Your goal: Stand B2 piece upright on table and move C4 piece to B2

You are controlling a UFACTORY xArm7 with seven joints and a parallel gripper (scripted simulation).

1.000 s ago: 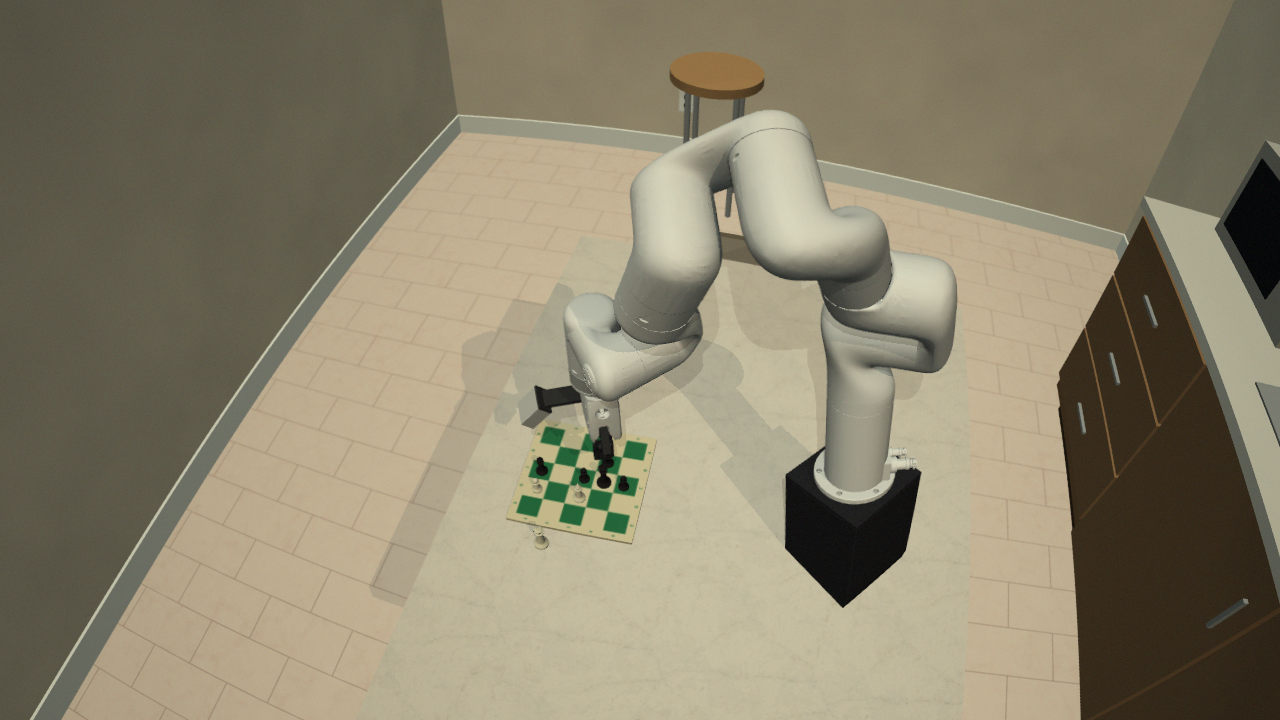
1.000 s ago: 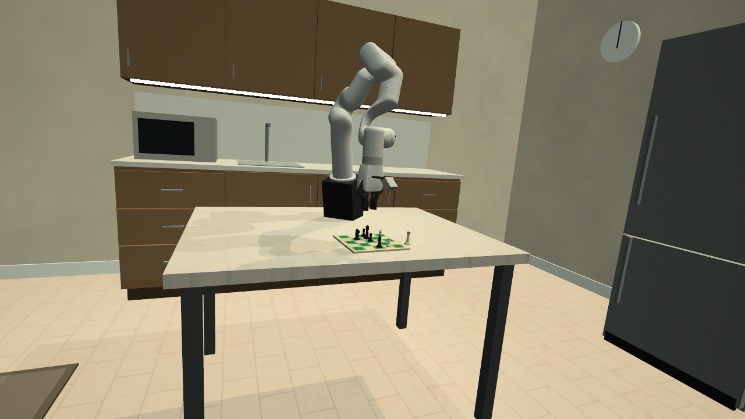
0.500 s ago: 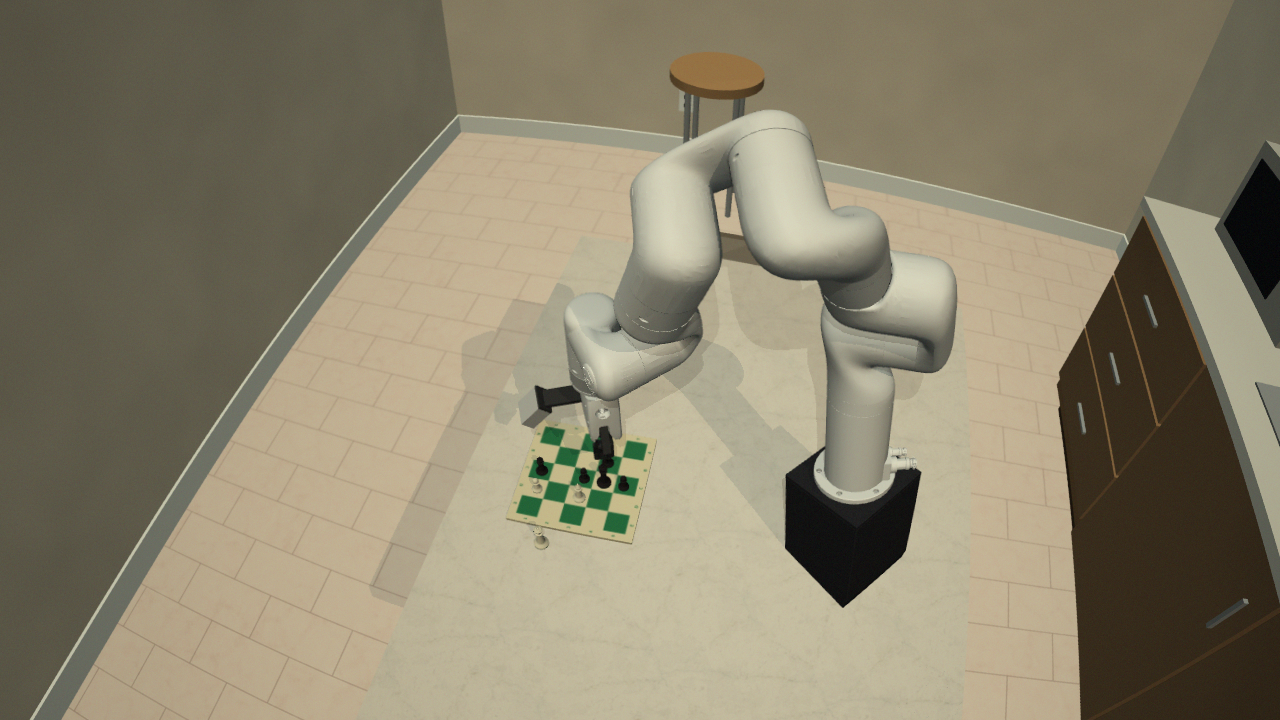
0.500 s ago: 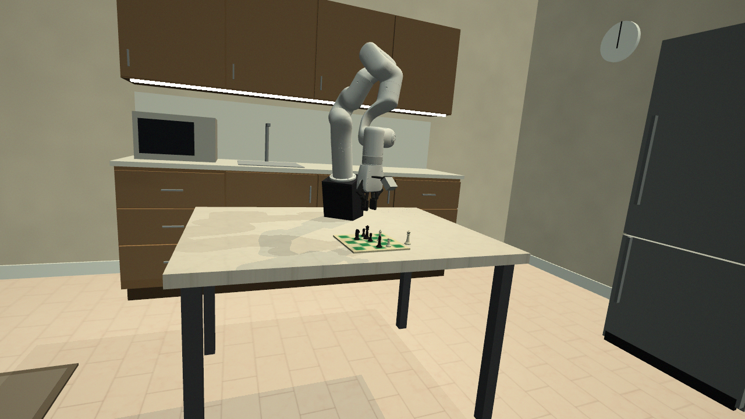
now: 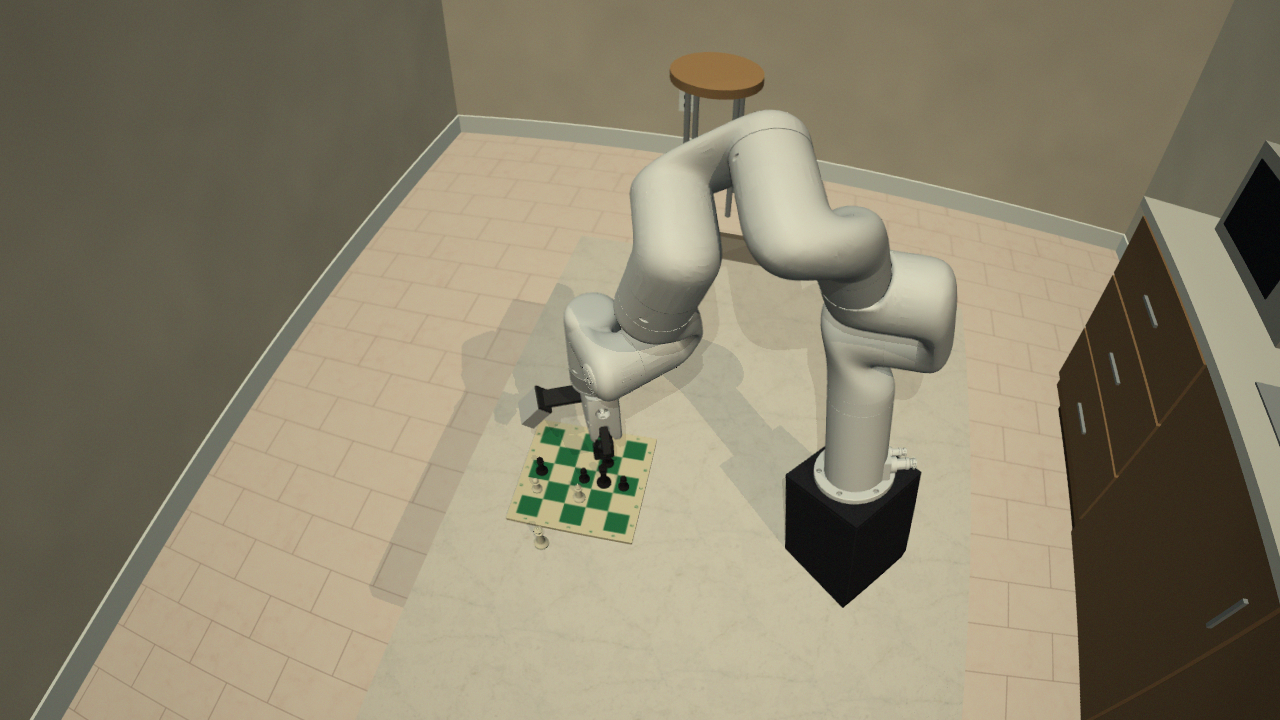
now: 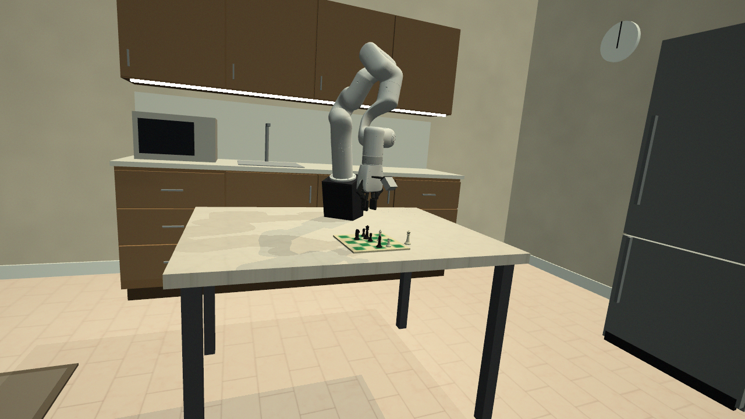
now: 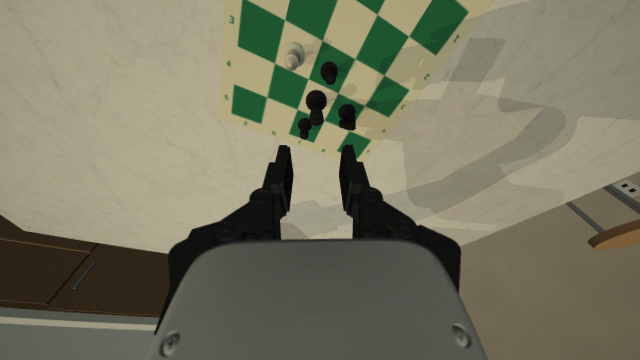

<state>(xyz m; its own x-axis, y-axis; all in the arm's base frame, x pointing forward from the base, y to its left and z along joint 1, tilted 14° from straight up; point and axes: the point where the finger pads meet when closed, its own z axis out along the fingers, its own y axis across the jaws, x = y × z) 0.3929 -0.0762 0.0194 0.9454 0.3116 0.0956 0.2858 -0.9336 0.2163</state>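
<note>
My hand is 11 cm above the black chess piece. Round my hand: chessboard: 4 cm ahead, 1 cm to the right, 13 cm below; black piece: 11 cm ahead, 1 cm to the right, 11 cm below.
</note>
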